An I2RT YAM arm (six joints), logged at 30 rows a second.
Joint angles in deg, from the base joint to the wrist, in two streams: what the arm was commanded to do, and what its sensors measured. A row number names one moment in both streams.
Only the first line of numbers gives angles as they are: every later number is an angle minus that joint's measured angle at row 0.
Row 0, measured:
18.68, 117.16, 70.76, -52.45, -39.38, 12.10
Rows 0 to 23, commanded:
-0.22, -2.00, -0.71, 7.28, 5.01, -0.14
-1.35, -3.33, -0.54, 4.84, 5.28, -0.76
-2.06, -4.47, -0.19, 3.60, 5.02, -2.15
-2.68, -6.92, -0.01, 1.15, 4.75, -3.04
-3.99, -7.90, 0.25, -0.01, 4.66, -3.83
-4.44, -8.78, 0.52, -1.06, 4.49, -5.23
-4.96, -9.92, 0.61, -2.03, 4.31, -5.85
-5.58, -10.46, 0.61, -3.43, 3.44, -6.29
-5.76, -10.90, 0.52, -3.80, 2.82, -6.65
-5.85, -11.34, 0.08, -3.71, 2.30, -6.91
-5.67, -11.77, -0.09, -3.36, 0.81, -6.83
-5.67, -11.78, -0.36, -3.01, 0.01, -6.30
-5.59, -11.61, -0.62, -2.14, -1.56, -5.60
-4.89, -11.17, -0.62, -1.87, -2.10, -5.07
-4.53, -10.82, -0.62, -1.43, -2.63, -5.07
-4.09, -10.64, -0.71, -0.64, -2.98, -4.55
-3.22, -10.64, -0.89, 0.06, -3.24, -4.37
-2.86, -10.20, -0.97, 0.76, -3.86, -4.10
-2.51, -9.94, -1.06, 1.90, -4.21, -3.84
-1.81, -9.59, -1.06, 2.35, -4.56, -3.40
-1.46, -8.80, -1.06, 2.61, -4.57, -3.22
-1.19, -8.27, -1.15, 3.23, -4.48, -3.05
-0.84, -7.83, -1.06, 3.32, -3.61, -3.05
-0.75, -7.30, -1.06, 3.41, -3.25, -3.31
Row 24, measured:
-1.71, -9.46, -0.85, 0.35, -2.29, -4.07
